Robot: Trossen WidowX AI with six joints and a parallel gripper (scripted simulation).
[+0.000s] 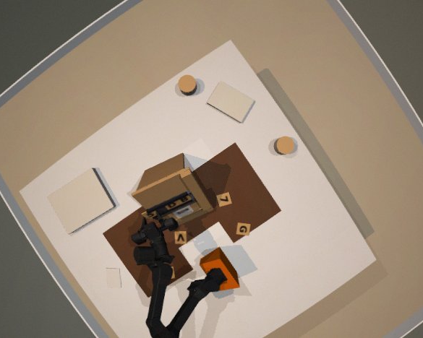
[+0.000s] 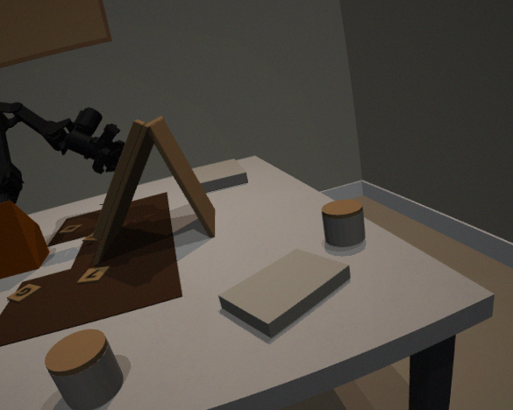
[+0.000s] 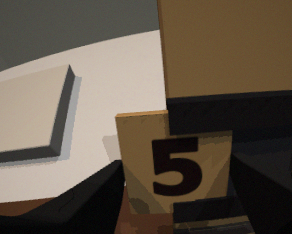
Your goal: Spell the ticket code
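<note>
Now: the white ticket 110 mm to the right of my gripper tip, 80 mm below it and 70 mm behind it. Round my gripper tip: brown mat (170 mm below, 170 mm behind, 90 mm to the right); then pale card (380 mm to the left, 180 mm behind, 170 mm below); then flat slab (550 mm to the right, 240 mm ahead, 150 mm below).
</note>
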